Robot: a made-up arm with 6 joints. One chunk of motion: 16 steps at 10 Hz.
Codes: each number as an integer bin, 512 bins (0 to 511) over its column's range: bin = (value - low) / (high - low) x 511, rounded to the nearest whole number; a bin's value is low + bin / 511 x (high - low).
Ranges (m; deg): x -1.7..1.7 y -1.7..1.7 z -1.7..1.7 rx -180..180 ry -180..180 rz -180..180
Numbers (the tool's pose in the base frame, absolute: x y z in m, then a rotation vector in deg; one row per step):
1: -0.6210 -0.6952 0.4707 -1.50 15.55 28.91
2: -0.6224 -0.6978 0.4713 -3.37 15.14 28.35
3: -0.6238 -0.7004 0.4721 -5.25 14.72 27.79
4: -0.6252 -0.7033 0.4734 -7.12 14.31 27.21
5: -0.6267 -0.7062 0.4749 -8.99 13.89 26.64
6: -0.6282 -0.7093 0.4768 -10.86 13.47 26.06
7: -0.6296 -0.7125 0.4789 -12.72 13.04 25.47
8: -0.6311 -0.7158 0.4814 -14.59 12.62 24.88
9: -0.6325 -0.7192 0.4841 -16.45 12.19 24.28
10: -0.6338 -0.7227 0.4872 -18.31 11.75 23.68
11: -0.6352 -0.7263 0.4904 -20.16 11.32 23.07
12: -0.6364 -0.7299 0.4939 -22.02 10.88 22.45
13: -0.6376 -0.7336 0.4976 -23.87 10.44 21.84
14: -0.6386 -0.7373 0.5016 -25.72 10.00 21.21
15: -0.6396 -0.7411 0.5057 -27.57 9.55 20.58
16: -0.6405 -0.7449 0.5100 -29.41 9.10 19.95
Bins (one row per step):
1: 162 151 326 253 278 297
2: 162 151 326 251 277 296
3: 162 150 326 248 276 295
4: 162 150 327 245 276 294
5: 161 149 327 243 275 293
6: 161 149 327 240 275 292
7: 161 148 327 237 274 292
8: 161 148 328 235 273 291
9: 160 147 328 232 273 290
10: 160 147 329 230 272 289
11: 160 146 329 227 272 288
12: 160 146 330 224 271 287
13: 160 145 330 222 270 287
14: 160 145 331 219 270 286
15: 159 144 332 216 269 285
16: 159 144 332 214 268 284

